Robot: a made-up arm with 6 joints. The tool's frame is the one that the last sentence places. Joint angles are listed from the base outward.
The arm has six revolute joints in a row. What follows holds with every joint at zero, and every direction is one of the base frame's. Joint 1 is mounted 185.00 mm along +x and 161.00 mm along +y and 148.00 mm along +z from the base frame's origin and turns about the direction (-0.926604, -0.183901, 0.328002). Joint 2 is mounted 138.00 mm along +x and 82.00 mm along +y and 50.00 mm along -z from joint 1 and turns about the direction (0.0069, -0.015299, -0.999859). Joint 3 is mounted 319.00 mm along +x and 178.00 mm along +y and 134.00 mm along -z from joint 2 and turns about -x. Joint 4 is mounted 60.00 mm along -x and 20.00 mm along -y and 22.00 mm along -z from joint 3 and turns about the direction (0.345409, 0.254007, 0.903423). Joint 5 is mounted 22.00 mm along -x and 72.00 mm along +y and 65.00 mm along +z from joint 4 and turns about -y. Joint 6 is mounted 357.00 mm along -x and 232.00 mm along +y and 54.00 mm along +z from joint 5 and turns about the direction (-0.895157, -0.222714, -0.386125). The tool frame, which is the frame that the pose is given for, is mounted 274.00 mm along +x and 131.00 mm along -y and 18.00 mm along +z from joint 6; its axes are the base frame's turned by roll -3.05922, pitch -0.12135 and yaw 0.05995 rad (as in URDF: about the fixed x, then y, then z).
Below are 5 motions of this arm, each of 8 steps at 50 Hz.
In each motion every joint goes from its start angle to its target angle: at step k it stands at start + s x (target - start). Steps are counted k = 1, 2, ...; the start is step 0. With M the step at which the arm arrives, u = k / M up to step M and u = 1 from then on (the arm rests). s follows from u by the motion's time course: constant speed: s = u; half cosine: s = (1 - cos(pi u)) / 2; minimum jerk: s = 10 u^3 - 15 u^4 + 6 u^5.
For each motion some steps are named. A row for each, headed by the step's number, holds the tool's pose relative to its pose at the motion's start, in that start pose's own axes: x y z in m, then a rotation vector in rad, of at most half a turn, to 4 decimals.
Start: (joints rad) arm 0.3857 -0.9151 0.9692 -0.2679 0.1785 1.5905
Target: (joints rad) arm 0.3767 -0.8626 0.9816 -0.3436 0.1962 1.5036
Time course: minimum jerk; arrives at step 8
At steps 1, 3, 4, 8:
1: 0.0003 -0.0009 -0.0003 -0.0003 -0.0010 -0.0003
3: 0.0045 -0.0147 -0.0041 -0.0051 -0.0162 -0.0043
4: 0.0081 -0.0268 -0.0072 -0.0093 -0.0293 -0.0077
8: 0.0156 -0.0542 -0.0133 -0.0188 -0.0575 -0.0143

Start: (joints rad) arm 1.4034 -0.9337 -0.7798 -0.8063 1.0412 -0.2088
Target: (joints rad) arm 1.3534 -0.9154 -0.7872 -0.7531 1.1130 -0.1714
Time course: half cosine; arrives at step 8
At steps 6, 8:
6: 0.0217 -0.0028 -0.0107 0.0116 0.0771 0.0426
8: 0.0254 -0.0032 -0.0125 0.0134 0.0904 0.0504

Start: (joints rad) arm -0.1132 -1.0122 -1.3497 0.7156 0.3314 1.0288
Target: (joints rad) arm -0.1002 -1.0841 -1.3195 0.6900 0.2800 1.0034
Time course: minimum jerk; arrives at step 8
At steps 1, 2, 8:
1: 0.0004 -0.0003 0.0000 -0.0002 -0.0018 -0.0013
2: 0.0027 -0.0017 -0.0002 -0.0010 -0.0113 -0.0087
8: 0.0252 -0.0173 0.0000 -0.0088 -0.1097 -0.0832

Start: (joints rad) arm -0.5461 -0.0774 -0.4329 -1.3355 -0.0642 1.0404
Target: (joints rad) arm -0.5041 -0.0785 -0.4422 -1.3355 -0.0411 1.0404
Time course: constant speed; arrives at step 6
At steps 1, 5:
1: -0.0038 -0.0007 0.0019 0.0011 0.0074 0.0055
5: -0.0187 -0.0037 0.0098 0.0055 0.0370 0.0273

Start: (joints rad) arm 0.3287 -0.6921 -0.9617 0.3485 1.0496 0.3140
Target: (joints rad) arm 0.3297 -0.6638 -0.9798 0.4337 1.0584 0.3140
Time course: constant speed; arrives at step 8
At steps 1, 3, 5, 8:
1: 0.0009 0.0025 -0.0007 0.0094 0.0014 0.0023
3: 0.0027 0.0075 -0.0021 0.0282 0.0043 0.0070
5: 0.0044 0.0125 -0.0034 0.0471 0.0074 0.0115
8: 0.0068 0.0202 -0.0053 0.0754 0.0121 0.0180

